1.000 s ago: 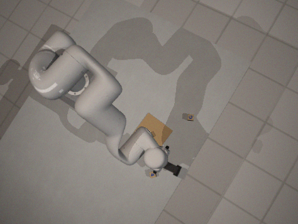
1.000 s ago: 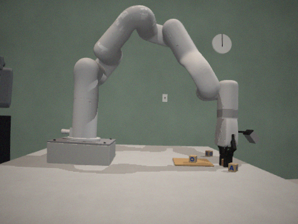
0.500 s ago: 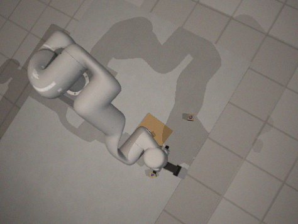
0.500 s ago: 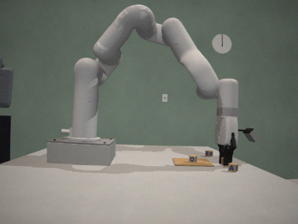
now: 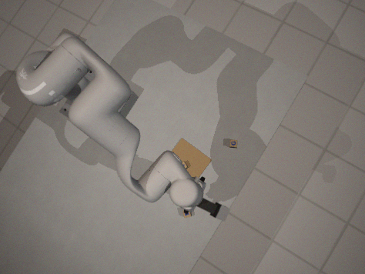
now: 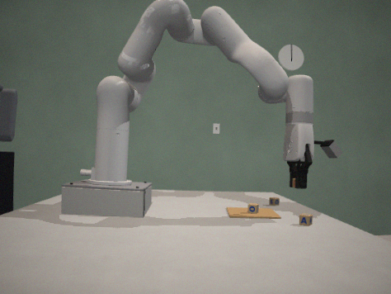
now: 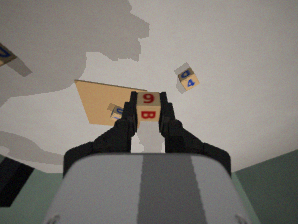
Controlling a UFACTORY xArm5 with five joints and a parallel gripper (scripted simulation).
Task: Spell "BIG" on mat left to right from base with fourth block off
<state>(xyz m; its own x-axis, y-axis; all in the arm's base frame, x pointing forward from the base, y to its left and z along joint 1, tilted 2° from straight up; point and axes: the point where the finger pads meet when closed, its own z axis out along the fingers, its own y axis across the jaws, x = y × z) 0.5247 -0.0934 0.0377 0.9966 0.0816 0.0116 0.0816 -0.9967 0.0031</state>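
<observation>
Right now the mat is 11 cm behind my hand, 7 cm to the left of it and 10 cm below it.
</observation>
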